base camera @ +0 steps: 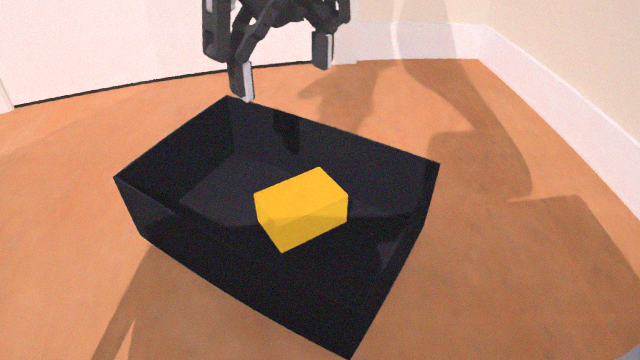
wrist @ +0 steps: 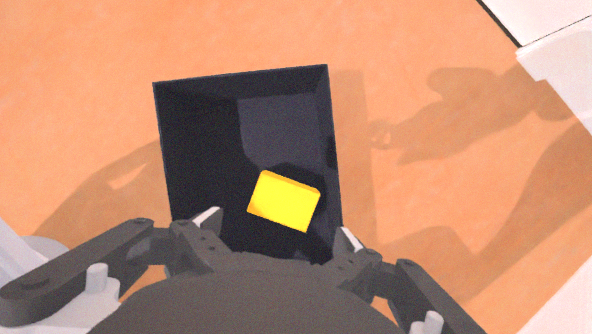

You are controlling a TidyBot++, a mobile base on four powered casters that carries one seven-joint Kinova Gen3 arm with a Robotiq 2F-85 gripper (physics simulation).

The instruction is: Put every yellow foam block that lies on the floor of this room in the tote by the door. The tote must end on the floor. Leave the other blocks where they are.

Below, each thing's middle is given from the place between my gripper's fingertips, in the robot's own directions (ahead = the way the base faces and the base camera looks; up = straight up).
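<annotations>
There's the tote (base camera: 191, 195), and I can see my gripper 2 cm past it, 2 cm to the right of it and 14 cm above it.
</annotations>
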